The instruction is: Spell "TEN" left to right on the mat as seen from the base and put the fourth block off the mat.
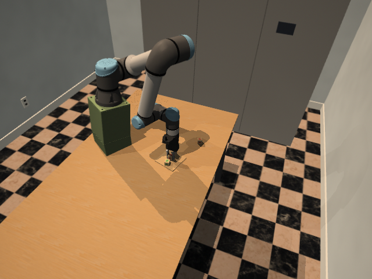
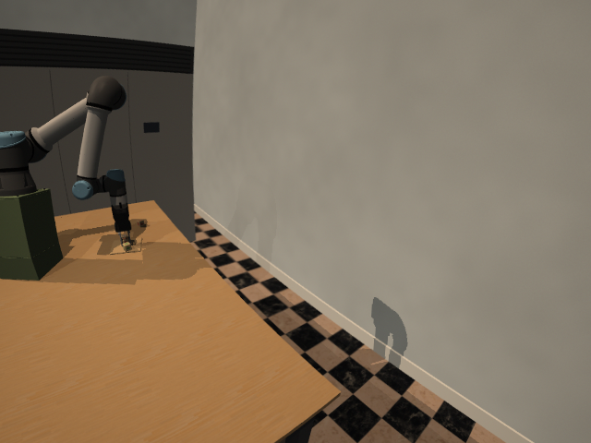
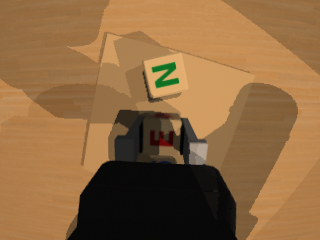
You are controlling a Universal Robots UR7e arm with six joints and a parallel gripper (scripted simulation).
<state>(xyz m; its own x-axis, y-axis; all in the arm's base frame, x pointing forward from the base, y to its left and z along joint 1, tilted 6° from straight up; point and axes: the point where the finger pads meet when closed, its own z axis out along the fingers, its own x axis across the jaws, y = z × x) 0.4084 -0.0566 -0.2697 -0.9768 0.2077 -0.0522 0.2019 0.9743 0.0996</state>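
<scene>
The mat lies 20 mm below my hand.
</scene>
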